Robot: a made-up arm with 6 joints.
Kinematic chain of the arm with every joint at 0, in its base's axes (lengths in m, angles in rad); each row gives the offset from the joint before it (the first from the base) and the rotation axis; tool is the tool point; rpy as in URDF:
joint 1: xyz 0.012 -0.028 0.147 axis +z
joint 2: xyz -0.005 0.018 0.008 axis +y
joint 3: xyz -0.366 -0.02 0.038 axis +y
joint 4: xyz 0.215 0.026 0.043 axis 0.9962 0 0.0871
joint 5: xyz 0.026 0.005 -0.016 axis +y
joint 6: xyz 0.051 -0.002 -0.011 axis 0.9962 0 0.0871
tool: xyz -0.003 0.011 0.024 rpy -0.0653 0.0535 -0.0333
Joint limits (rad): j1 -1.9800..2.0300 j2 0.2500..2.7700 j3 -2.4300..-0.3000 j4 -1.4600..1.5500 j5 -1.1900..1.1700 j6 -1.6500..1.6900
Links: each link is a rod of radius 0.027 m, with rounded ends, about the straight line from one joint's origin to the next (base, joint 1, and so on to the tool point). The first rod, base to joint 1, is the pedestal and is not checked.
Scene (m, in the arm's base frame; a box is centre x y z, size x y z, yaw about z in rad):
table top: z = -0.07
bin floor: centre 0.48 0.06 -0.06 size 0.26 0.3 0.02 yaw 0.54
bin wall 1: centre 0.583 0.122 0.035 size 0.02 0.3 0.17 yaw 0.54
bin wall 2: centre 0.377 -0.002 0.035 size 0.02 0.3 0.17 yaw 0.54
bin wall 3: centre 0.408 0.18 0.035 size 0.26 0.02 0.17 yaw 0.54
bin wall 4: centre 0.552 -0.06 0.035 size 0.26 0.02 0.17 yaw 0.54
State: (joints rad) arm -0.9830 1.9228 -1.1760 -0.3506 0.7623 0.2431
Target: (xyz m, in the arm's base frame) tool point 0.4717 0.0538 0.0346
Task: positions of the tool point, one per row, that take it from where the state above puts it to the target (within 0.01 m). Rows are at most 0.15 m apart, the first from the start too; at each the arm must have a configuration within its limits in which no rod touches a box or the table.
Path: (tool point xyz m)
1: 0.3248 -0.2709 0.2837
2: 0.4025 -0.1846 0.2712
3: 0.4541 -0.0735 0.2571
4: 0.4717 0.0538 0.2416
5: 0.4828 0.0552 0.1385
6: 0.4717 0.0538 0.0346

